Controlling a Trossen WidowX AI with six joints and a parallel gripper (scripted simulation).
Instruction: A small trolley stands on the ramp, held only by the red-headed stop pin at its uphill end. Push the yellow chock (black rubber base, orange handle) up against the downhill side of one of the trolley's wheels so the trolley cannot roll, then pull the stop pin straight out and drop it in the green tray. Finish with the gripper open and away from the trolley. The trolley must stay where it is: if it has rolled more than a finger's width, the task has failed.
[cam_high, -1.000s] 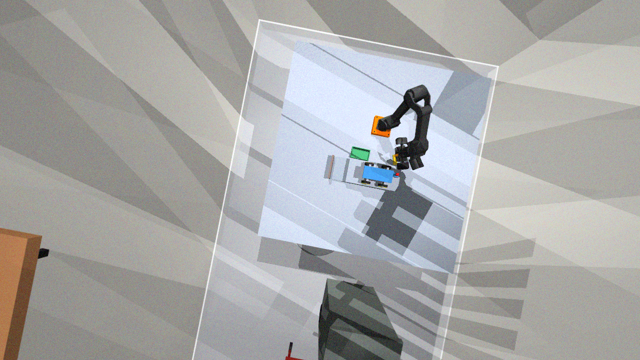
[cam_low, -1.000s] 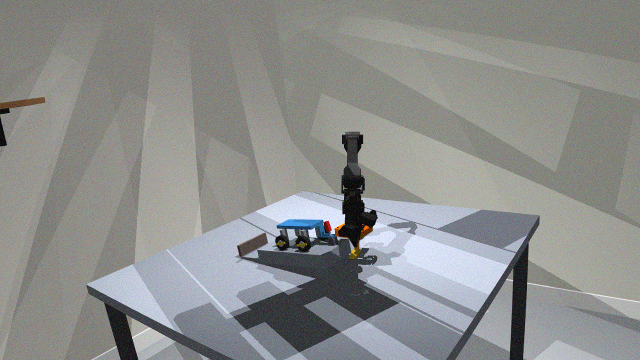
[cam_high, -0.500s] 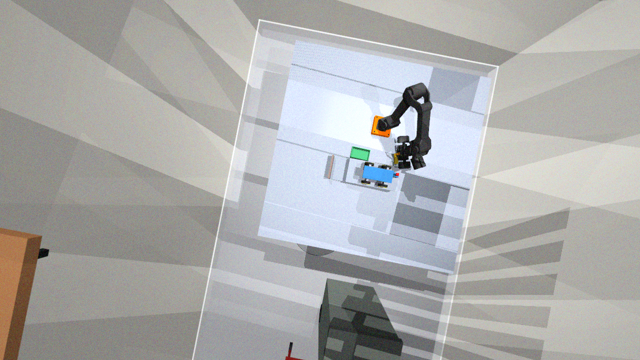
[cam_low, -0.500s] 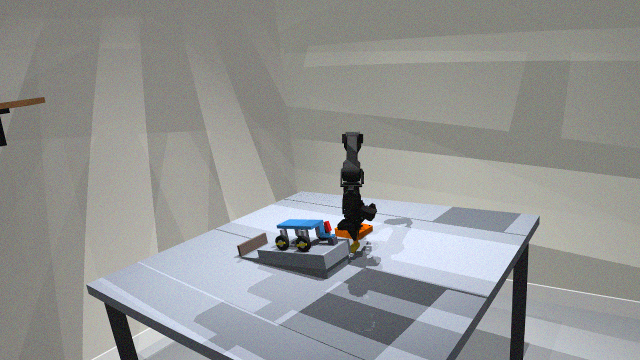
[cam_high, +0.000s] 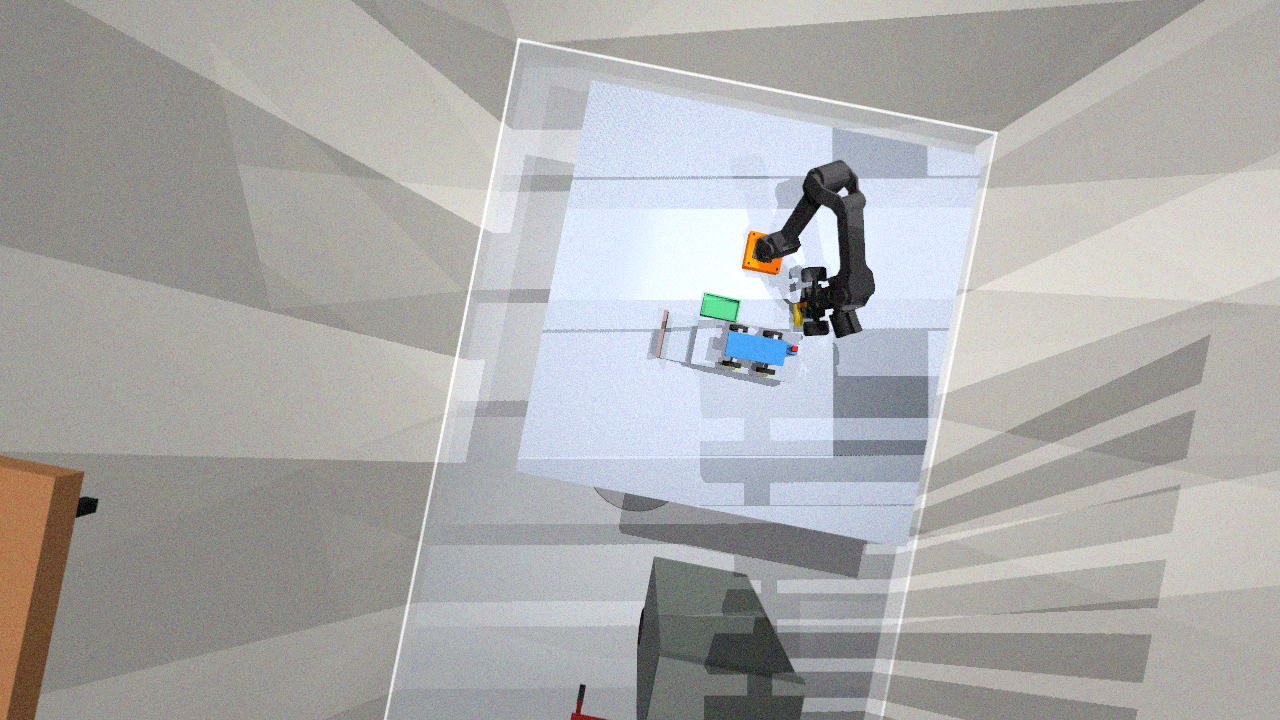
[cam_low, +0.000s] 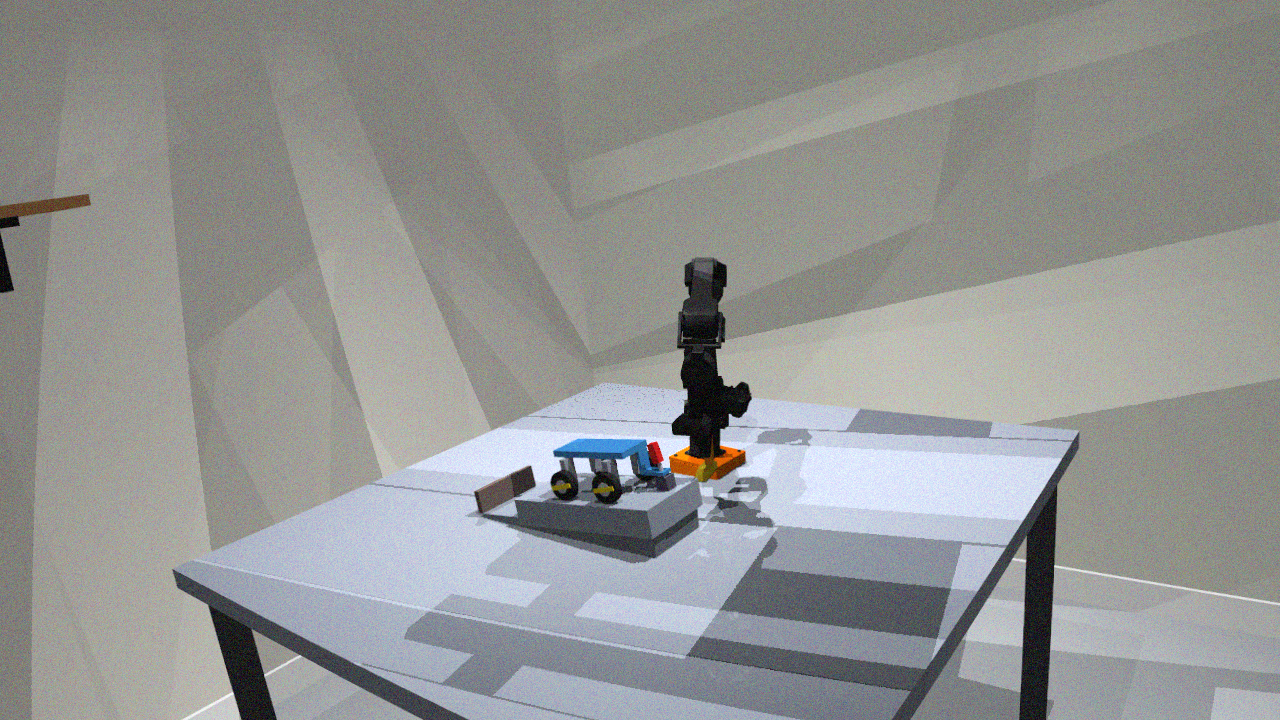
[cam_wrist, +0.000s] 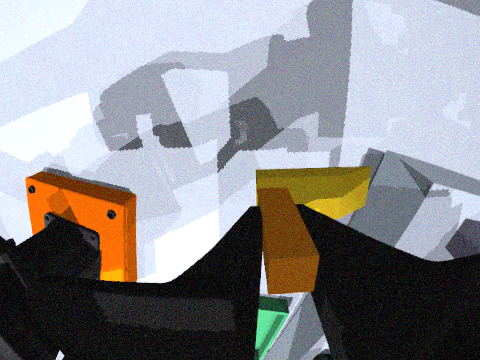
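Right now my gripper tip is 14 cm short of the red-headed stop pin and 3 cm below it. Round my gripper tip: yellow chock (2 cm ahead, 1 cm to the left, 1 cm below); grey ramp (17 cm ahead, 11 cm to the right, 5 cm below); blue trolley (16 cm ahead, 11 cm to the right, 1 cm above).
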